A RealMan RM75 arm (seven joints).
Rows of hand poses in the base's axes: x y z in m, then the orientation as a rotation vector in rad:
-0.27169 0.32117 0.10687 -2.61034 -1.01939 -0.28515
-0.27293 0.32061 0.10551 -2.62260 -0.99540 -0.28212
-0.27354 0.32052 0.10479 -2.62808 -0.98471 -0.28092
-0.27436 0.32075 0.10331 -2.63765 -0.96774 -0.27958
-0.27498 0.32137 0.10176 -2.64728 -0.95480 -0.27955
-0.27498 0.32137 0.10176 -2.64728 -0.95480 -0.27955
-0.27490 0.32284 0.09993 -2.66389 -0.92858 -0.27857
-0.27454 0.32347 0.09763 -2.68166 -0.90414 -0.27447
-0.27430 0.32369 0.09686 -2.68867 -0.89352 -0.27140
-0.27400 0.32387 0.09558 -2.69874 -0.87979 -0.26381
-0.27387 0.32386 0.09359 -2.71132 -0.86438 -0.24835
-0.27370 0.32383 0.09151 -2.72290 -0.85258 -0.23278
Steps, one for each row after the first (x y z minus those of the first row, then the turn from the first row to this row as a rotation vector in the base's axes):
-0.00124 -0.00056 -0.00136 -0.00252 0.00471 -0.01831
-0.00185 -0.00065 -0.00208 -0.00371 0.00668 -0.02649
-0.00267 -0.00042 -0.00356 -0.00634 0.00918 -0.03983
-0.00329 0.00020 -0.00511 -0.01032 0.00984 -0.05086
-0.00329 0.00020 -0.00511 -0.01032 0.00984 -0.05086
-0.00321 0.00167 -0.00694 -0.01617 0.01238 -0.07213
-0.00285 0.00230 -0.00924 -0.02444 0.01622 -0.09225
-0.00261 0.00252 -0.01001 -0.02769 0.01888 -0.10059
-0.00231 0.00270 -0.01129 -0.03349 0.02445 -0.11126
-0.00218 0.00269 -0.01328 -0.04246 0.03493 -0.12278
-0.00201 0.00266 -0.01536 -0.05186 0.04485 -0.13175

